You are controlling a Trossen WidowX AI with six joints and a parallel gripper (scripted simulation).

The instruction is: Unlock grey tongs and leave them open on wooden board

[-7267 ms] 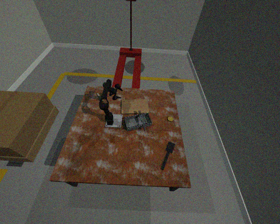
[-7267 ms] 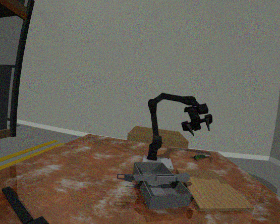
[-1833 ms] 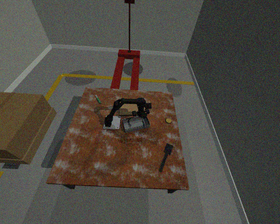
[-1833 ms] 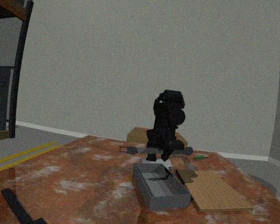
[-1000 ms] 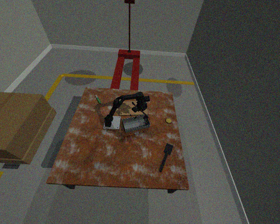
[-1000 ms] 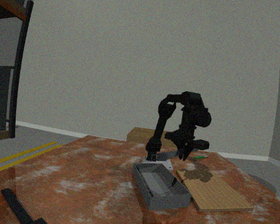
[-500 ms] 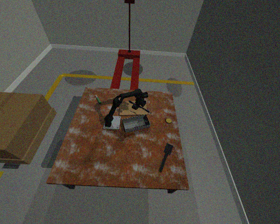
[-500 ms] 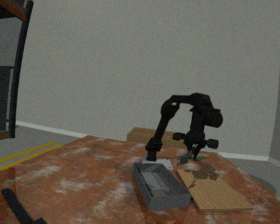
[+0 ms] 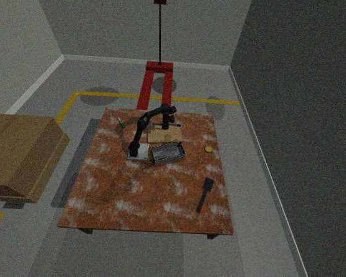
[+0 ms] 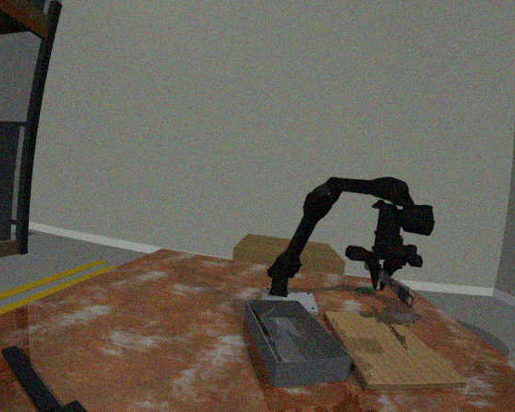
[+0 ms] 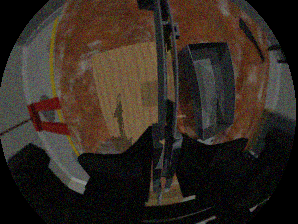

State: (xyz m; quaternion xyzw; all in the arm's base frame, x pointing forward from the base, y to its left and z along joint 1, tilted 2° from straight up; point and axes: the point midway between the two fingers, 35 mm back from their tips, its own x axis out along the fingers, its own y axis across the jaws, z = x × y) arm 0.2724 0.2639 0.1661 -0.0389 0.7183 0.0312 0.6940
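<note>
My gripper tip is now 1 cm past the wooden board, 5 cm to the right of it and 15 cm above it. Also, from my gripper tip: yellow disc (46 cm ahead, 10 cm to the right, 15 cm below); grey roasting tin (6 cm ahead, 21 cm to the right, 13 cm below); black spatula (42 cm ahead, 55 cm to the right, 15 cm below).
</note>
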